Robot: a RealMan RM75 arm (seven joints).
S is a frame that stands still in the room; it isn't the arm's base.
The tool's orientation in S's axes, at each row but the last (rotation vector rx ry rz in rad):
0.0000 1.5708 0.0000
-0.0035 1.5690 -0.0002
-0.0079 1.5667 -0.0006
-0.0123 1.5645 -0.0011
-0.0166 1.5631 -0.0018
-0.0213 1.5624 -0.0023
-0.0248 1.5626 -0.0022
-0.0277 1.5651 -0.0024
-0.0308 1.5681 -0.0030
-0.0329 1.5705 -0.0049
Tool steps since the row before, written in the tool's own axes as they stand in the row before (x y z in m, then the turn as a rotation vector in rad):
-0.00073 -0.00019 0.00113 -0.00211 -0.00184 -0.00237
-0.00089 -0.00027 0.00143 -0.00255 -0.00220 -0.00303
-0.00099 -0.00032 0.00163 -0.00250 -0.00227 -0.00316
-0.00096 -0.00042 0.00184 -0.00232 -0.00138 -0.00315
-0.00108 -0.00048 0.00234 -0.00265 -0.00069 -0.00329
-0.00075 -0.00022 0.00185 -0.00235 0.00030 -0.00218
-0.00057 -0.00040 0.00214 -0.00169 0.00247 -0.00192
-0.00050 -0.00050 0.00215 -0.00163 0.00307 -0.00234
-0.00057 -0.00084 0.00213 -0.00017 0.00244 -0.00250
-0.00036 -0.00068 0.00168 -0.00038 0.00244 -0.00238
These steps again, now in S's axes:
0.00113 -0.00019 0.00073 -0.00237 -0.00184 0.00211
0.00143 -0.00026 0.00089 -0.00303 -0.00220 0.00255
0.00163 -0.00031 0.00100 -0.00316 -0.00227 0.00250
0.00184 -0.00040 0.00098 -0.00315 -0.00138 0.00231
0.00234 -0.00045 0.00110 -0.00330 -0.00069 0.00263
0.00185 -0.00019 0.00077 -0.00220 0.00031 0.00233
0.00214 -0.00036 0.00059 -0.00197 0.00247 0.00163
0.00215 -0.00046 0.00052 -0.00240 0.00306 0.00156
0.00214 -0.00079 0.00059 -0.00254 0.00240 0.00011
0.00169 -0.00064 0.00038 -0.00242 0.00241 0.00032

